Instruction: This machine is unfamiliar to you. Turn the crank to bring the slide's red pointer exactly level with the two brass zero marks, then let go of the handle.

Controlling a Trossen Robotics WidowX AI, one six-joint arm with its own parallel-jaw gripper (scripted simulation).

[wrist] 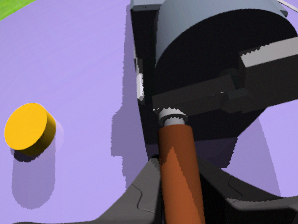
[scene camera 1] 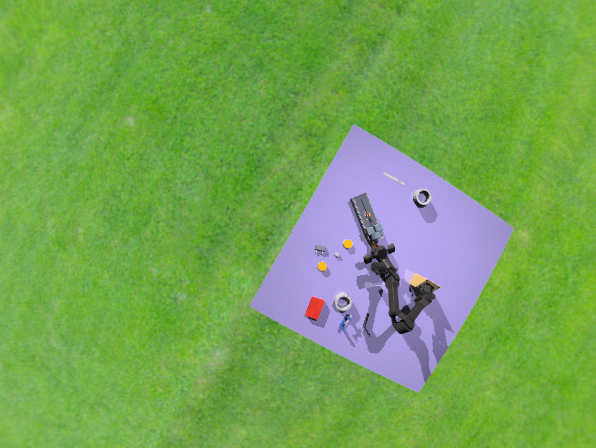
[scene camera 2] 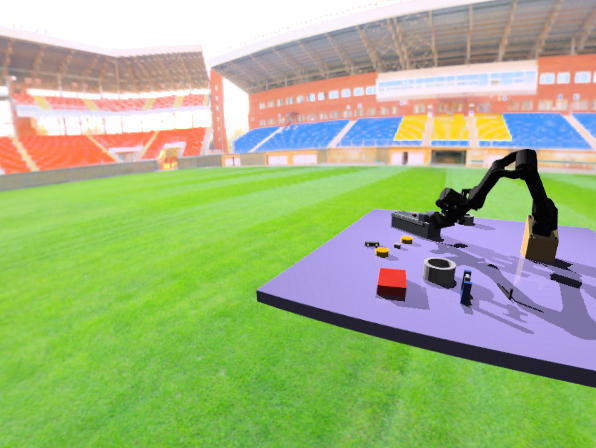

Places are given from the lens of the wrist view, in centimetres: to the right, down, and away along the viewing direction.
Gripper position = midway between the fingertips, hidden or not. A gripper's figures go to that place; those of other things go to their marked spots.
gripper (wrist: 171, 160): 1, 3, 10
machine (wrist: 169, 51): 1, -2, 7
